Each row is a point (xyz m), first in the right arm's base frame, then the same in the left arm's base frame.
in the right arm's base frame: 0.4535 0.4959 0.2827
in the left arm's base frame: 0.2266 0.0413 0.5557
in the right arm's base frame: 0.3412 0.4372 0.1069
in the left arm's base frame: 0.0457 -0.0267 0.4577
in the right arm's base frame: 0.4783 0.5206 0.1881
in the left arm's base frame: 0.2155 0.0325 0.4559
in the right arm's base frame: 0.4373 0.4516 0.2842
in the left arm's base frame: 0.2053 0.0054 0.5777
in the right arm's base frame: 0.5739 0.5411 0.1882
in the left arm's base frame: 0.3053 0.0244 0.4179
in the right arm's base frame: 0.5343 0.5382 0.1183
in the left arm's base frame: 0.2413 0.0148 0.3702
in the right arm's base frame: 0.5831 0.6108 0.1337
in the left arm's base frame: 0.3034 0.0720 0.3428
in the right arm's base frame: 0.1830 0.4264 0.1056
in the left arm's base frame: -0.0994 0.0078 0.5116
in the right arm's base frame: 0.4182 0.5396 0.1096
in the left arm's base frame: 0.1332 0.0467 0.3996
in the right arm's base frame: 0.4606 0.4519 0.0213
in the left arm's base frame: 0.1219 -0.0692 0.3387
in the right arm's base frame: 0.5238 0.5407 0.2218
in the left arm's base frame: 0.2733 0.0470 0.4638
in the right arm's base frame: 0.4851 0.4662 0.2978
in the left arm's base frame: 0.2562 0.0089 0.5691
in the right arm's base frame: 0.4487 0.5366 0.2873
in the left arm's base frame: 0.2309 0.0815 0.5472
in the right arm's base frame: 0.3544 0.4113 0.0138
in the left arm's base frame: 0.0164 -0.0786 0.3805
